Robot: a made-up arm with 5 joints.
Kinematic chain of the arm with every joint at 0, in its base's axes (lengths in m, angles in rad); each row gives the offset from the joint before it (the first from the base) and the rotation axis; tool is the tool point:
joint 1: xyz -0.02 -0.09 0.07 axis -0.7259 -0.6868 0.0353
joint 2: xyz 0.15 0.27 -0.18 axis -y
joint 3: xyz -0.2 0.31 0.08 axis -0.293 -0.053 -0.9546
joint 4: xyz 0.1 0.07 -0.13 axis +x
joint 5: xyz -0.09 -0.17 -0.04 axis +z
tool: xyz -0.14 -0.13 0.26
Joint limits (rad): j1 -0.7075..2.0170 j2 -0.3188..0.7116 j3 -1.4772..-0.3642 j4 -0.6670..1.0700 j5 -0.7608..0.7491
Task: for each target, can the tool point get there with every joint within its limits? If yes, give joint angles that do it. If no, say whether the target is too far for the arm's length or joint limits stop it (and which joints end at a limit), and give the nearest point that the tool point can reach.
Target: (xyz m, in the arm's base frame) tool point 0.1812 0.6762 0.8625
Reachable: no: joint limits stop it (at a limit: joint 1, joint 2, joint 3, joint 4, joint 5) | nearest point 0.0037 0.3177 0.5284 | short by 0.521 m
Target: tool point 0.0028 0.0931 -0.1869
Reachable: yes | joints 0.6620 -0.0193 -0.4624 0.2824 -0.0895
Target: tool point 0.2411 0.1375 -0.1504
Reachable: yes | joints 1.2249 0.1981 -1.3146 -0.0521 0.0311
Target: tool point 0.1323 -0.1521 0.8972
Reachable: no: joint limits stop it (at a limit: joint 1, joint 2, joint 3, joint 4) | nearest point 0.0792 0.2408 0.4837 | short by 0.573 m
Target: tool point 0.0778 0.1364 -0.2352
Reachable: yes | joints 0.4722 0.4163 -0.9447 0.3574 -0.4753
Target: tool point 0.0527 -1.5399 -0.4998
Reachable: no: too far | nearest point 0.3980 -0.3351 -0.3417 | short by 1.263 m
